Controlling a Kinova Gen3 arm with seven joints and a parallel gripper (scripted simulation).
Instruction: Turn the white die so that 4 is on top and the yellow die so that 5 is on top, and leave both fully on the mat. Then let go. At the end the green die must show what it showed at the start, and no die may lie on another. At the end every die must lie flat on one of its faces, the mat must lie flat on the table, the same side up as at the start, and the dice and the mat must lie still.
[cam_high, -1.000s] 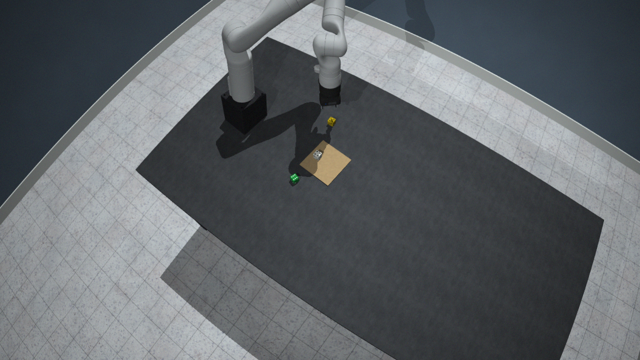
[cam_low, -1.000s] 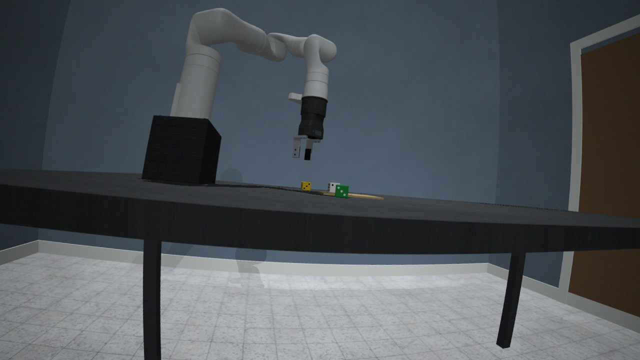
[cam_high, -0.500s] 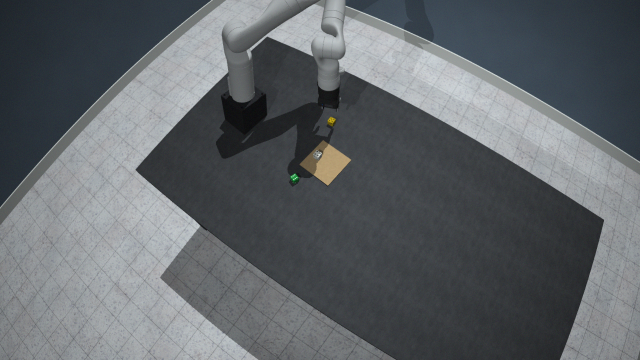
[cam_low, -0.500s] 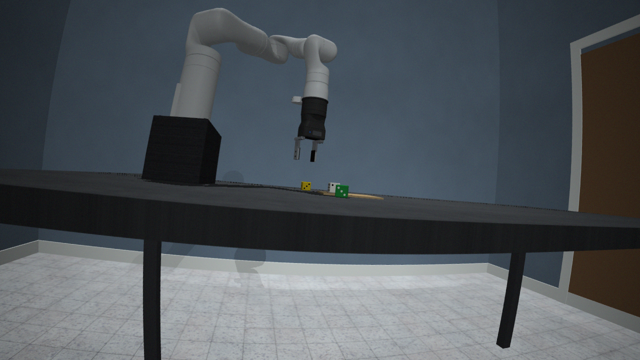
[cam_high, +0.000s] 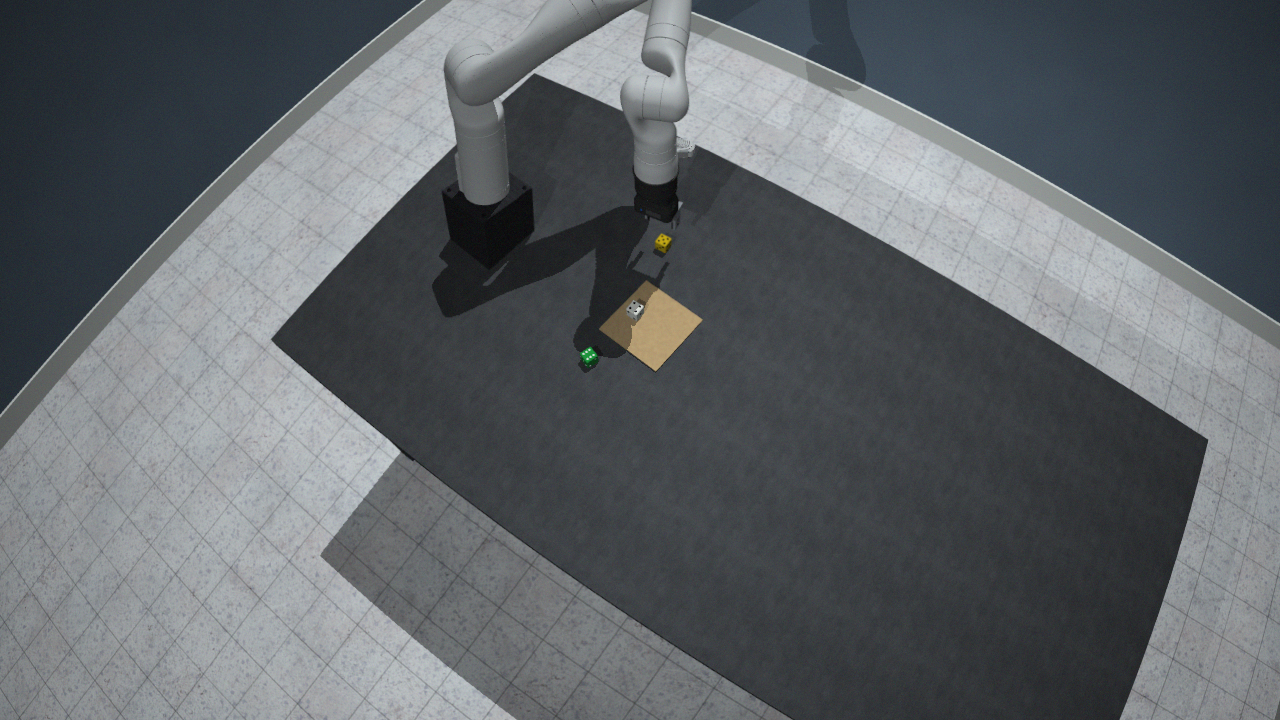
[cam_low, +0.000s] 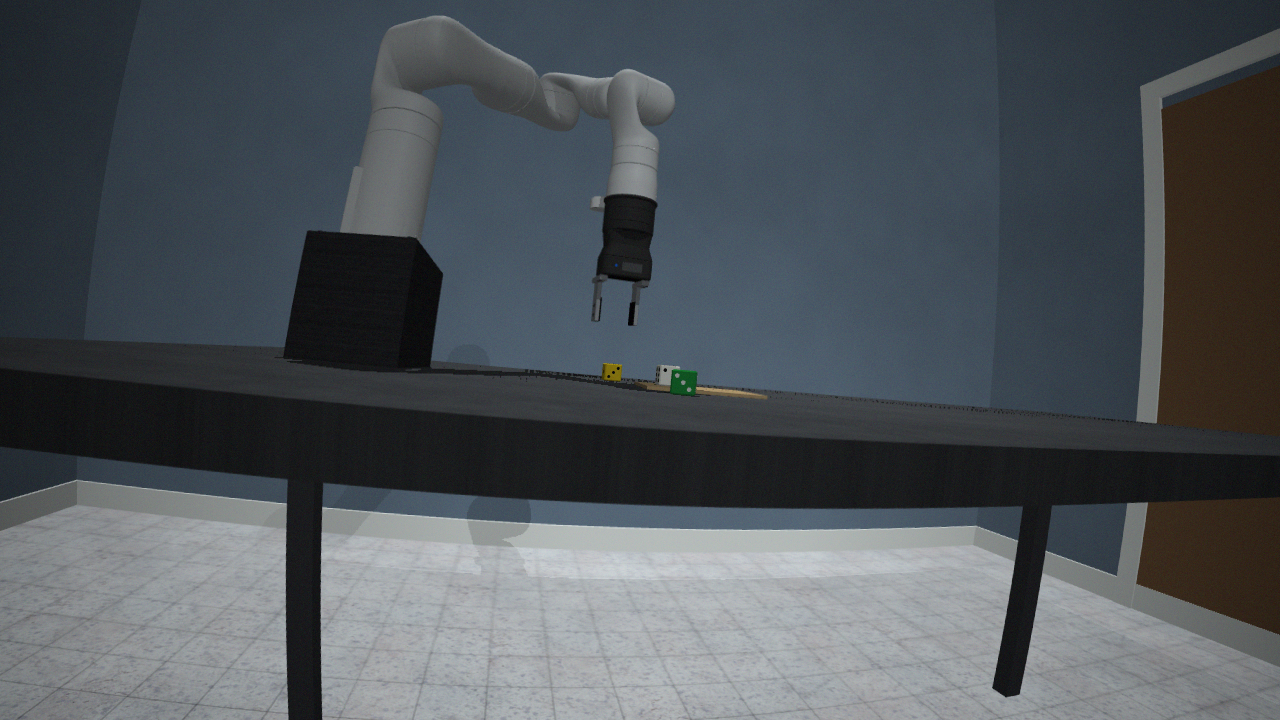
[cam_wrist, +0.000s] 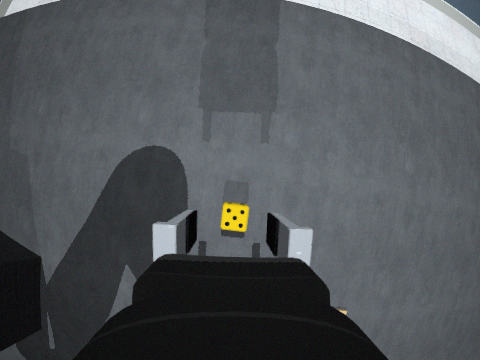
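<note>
The yellow die is 90 mm below my hand. The rest, counted from my hand: green die: 290 mm to the right, 90 mm below; white die: 170 mm to the right, 90 mm below, 30 mm ahead; tan mat: 170 mm to the right, 100 mm below, 70 mm ahead.
</note>
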